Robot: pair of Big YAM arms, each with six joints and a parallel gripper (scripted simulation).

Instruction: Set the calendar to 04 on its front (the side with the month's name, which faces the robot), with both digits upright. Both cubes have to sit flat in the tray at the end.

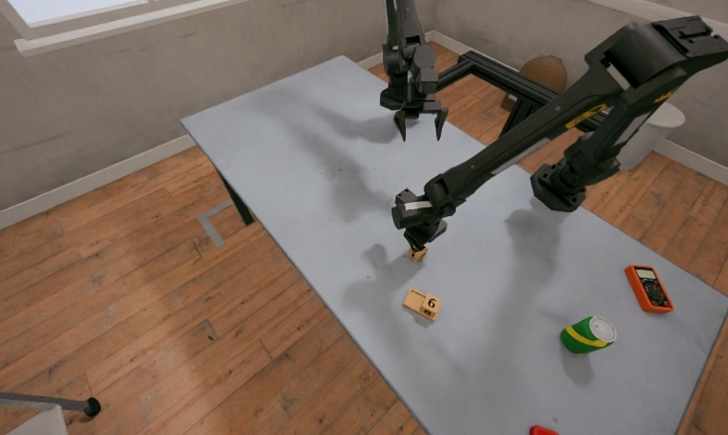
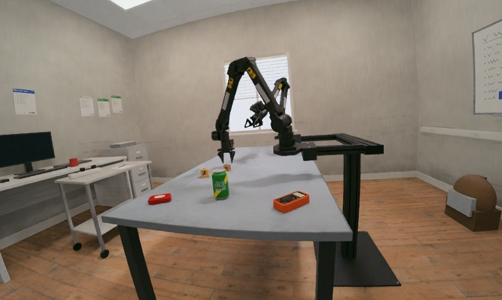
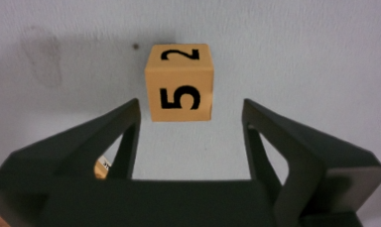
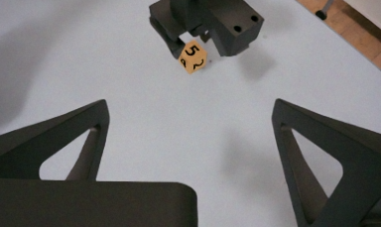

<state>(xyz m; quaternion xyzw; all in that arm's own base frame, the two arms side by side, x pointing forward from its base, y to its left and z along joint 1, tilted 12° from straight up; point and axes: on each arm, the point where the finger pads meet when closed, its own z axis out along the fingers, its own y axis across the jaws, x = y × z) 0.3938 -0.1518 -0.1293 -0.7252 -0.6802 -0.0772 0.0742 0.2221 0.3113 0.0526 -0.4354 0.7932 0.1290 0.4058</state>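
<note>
The wooden calendar tray lies 120 mm ahead of my left hand, 110 mm to the left of it and 50 mm below it. From my left hand the other things lie so: orange multimeter 530 mm to the left, 380 mm behind, 40 mm below; red tin 510 mm to the left, 180 mm ahead, 40 mm below; green can 440 mm to the left, 90 mm behind.
</note>
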